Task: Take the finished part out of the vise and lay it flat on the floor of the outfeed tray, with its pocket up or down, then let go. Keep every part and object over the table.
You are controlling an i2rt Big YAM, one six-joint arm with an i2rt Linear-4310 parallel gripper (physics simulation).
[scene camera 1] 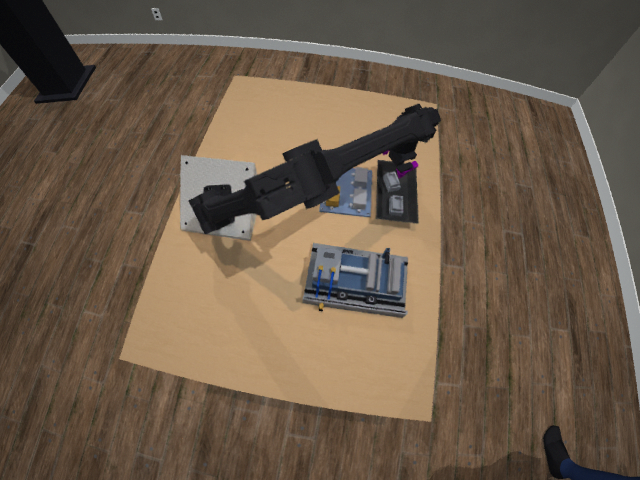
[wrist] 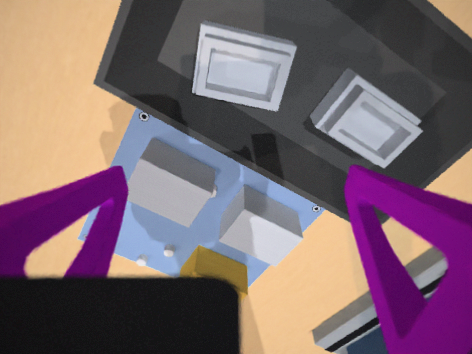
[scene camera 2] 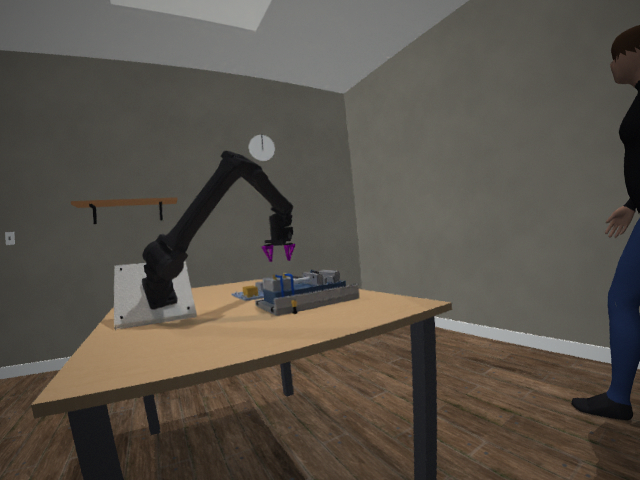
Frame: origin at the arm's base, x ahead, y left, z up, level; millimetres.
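Seen in the pictures: gripper, between the fingertips: [scene camera 1: 392,165] [wrist: 236,178] [scene camera 2: 279,261]; arm's base, origin of its link: [scene camera 2: 159,292].
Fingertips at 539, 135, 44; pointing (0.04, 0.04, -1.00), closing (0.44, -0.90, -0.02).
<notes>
Pixels of each thing's top centre, then the offset from my fingertips to it, as dx, dy, dz.
- grey part with its pocket up, centre of its top: [wrist: 241,76] [scene camera 1: 393,178] +21, +8, -80
- second grey pocketed part, centre of its top: [wrist: 374,132] [scene camera 1: 397,202] +27, -88, -80
- vise, centre of its top: [scene camera 1: 361,270] [scene camera 2: 304,273] -110, -343, -28
- blue plate, centre of its top: [wrist: 197,223] [scene camera 1: 347,189] [scene camera 2: 257,292] -135, -21, -119
- yellow block, centre of its top: [wrist: 211,295] [scene camera 1: 333,193] [scene camera 2: 249,287] -185, -61, -83
A grey part with its pocket up [scene camera 1: 391,181] [wrist: 242,72] lies flat on the floor of the dark outfeed tray [scene camera 1: 410,193] [wrist: 320,55]. A second grey pocketed part [scene camera 1: 396,205] [wrist: 367,122] lies beside it, turned at an angle and apart from it, also pocket up. My gripper [scene camera 1: 391,164] [scene camera 2: 279,259] [wrist: 236,178], with magenta fingers, is wide open and empty, raised above the tray area. The vise [scene camera 1: 395,273] [scene camera 2: 271,294] stands on the table, and no part shows between its jaws in the scene camera 1 view.
A blue plate [scene camera 1: 345,210] [wrist: 125,235] beside the tray carries two grey blocks [wrist: 170,182] [wrist: 262,225] and a yellow block [scene camera 1: 333,197] [scene camera 2: 250,291] [wrist: 215,267]. Blue hoses [scene camera 1: 317,283] rise from the vise. A person [scene camera 2: 628,258] stands off the table at the right.
</notes>
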